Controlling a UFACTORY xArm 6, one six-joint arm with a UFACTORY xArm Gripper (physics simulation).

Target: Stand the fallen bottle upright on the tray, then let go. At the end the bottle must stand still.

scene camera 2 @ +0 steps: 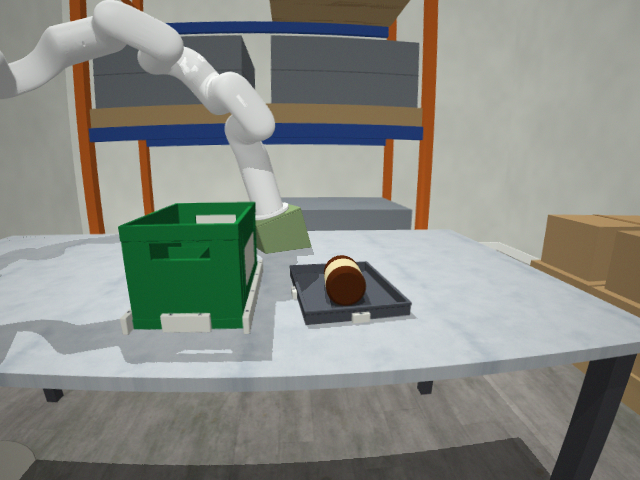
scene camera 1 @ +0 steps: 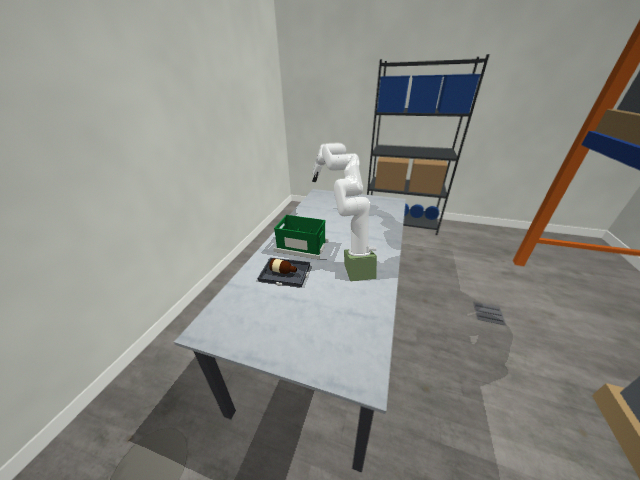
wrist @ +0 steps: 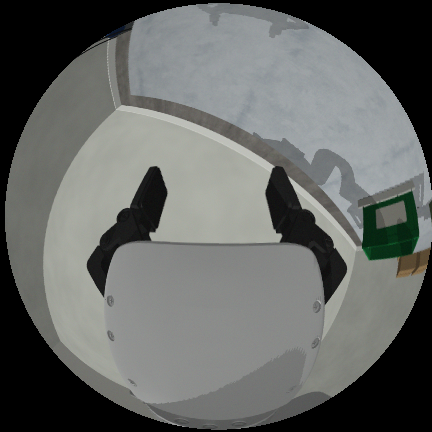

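Pixels of known places: gripper, between the fingertips: [scene camera 1: 314,177] [wrist: 215,177]; arm's base, origin of its link: [scene camera 2: 269,212] [scene camera 1: 359,252].
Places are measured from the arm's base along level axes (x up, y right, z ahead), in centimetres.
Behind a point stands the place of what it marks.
Note:
A brown bottle [scene camera 1: 281,266] @[z 42.3, x -4.1, y -14.0 cm] [scene camera 2: 344,281] @[z 49.4, x -5.3, y -9.5 cm] with a cream label lies on its side on the dark tray [scene camera 1: 266,279] @[z 49.1, x -8.6, y -20.8 cm] [scene camera 2: 386,311] @[z 54.1, x -9.7, y -15.9 cm]. In scene camera 1 its neck points right; in scene camera 2 its round base faces the camera. My gripper [scene camera 1: 314,178] @[z 40.3, x 16.5, y 73.6 cm] [wrist: 215,177] @[z 40.3, x 16.5, y 73.6 cm] is open, with its two black fingers wide apart and nothing between them. It is high above the far part of the table, well away from the bottle. The bottle and the tray do not show in the wrist view, and the gripper is out of frame in scene camera 2.
A green crate [scene camera 1: 299,243] @[z 36.9, x -1.8, y 6.6 cm] [scene camera 2: 186,289] @[z 51.7, x -3.8, y 17.3 cm] [wrist: 390,240] @[z 37.7, x 5.8, y 25.4 cm] stands beside the tray, with pale strips around its foot. The arm's green base block [scene camera 1: 361,266] @[z -1.6, x -3.0, y -8.6 cm] [scene camera 2: 284,232] @[z 6.6, x -5.1, y -3.8 cm] stands on the table [scene camera 1: 310,320] @[z 20.1, x -10.9, y -42.2 cm] [scene camera 2: 465,320] @[z 58.9, x -10.9, y -29.2 cm] [wrist: 225,65] @[z 38.3, x -10.9, y 83.8 cm]. A wall runs along the table's left side in scene camera 1.

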